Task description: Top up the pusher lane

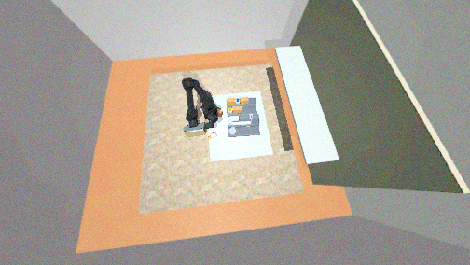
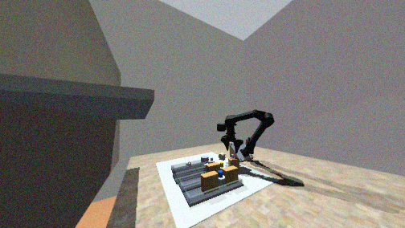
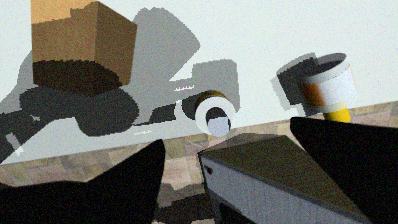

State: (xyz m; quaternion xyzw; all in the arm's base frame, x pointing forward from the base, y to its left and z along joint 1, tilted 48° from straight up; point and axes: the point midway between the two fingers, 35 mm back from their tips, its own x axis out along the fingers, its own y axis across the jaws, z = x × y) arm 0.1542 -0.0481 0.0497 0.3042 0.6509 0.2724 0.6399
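The white mat lies 230 mm ahead of my gripper tip, 80 mm below it and 30 mm to the right of it. Also, from my gripper tip: wide grey cylinder: 180 mm ahead, 110 mm to the right, 50 mm below; then grey rack: 320 mm ahead, 60 mm below, 20 mm to the right.
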